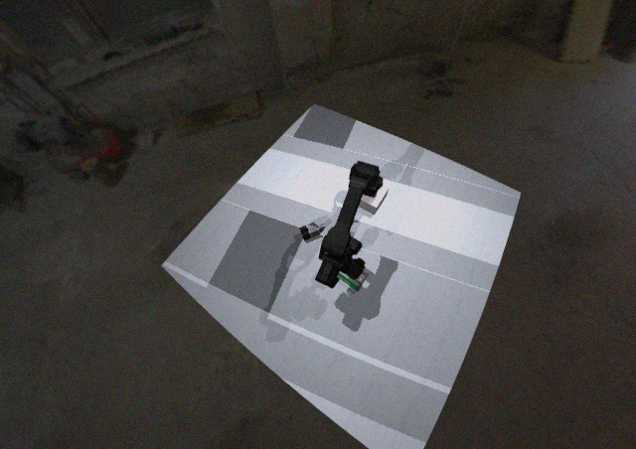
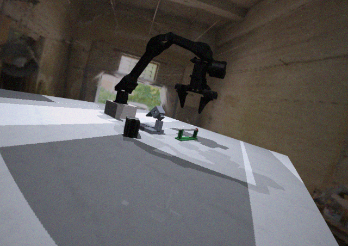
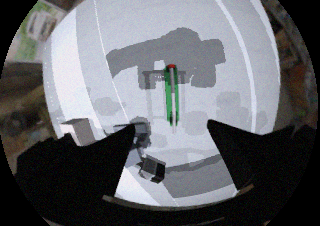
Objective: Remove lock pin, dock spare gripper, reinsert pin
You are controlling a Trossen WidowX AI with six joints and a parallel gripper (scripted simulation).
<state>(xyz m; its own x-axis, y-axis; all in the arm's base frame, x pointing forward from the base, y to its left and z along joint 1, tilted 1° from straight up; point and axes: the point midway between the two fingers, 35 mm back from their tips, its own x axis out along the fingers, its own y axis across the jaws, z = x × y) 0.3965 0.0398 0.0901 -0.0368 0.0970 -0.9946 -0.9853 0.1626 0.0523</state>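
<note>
Right now my gripper tip is 12 cm past the black spare gripper, 20 cm to the left of it and 10 cm above it. The rest, counted from my gripper tip: green cradle: 1 cm ahead, 2 cm to the left, 10 cm below; then grey mount: 12 cm behind, 7 cm to the right, 7 cm below.
</note>
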